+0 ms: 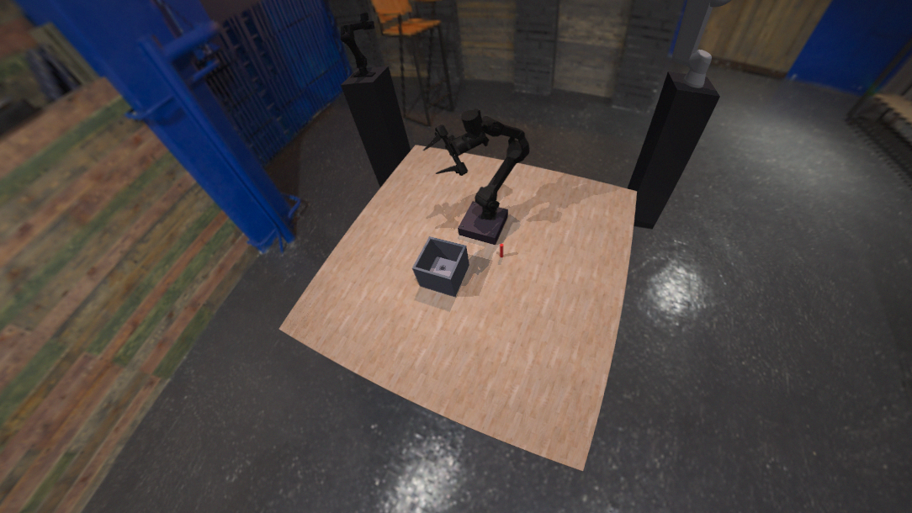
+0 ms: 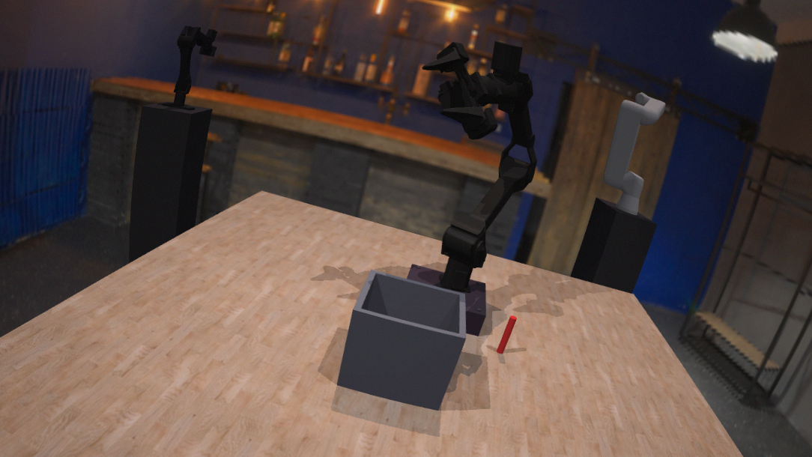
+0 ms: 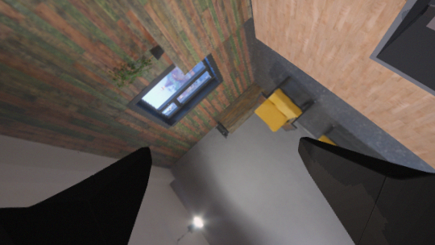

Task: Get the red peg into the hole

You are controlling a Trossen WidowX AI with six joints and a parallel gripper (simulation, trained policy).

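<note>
Right now my gripper tip is 40 mm short of the red peg, 250 mm to the right of it and 410 mm above it. From my gripper tip the other things lie so: light grey plate: 180 mm ahead, 40 mm to the left, 400 mm below.
</note>
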